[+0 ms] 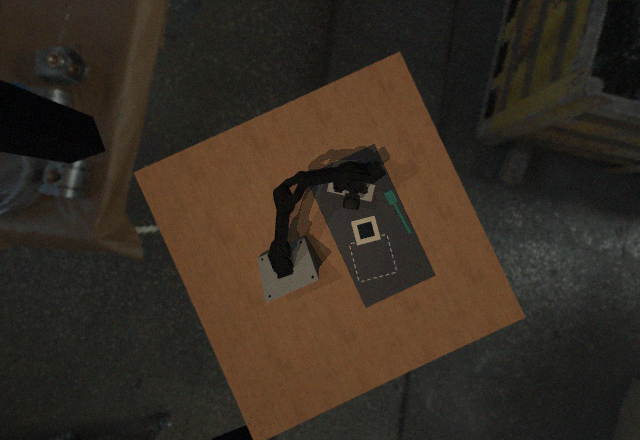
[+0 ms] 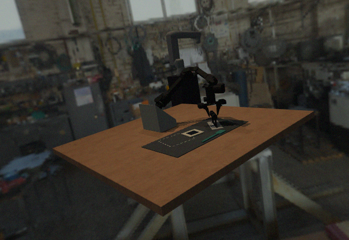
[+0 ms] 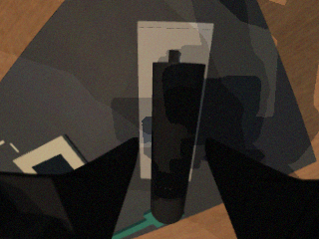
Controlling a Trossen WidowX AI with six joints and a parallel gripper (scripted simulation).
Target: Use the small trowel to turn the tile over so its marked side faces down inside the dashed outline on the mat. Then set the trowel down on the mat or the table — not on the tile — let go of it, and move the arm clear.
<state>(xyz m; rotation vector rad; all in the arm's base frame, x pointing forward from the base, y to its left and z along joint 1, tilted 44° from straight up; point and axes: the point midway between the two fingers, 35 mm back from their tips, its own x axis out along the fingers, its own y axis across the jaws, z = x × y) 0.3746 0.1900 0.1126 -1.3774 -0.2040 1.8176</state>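
Right now the trowel is 20 mm behind my gripper tip, 10 mm to the left of it and 30 mm below it. Also, from my gripper tip: green flat tool 160 mm ahead, 150 mm to the right, 60 mm below; then tile 200 mm to the right, 60 mm below.
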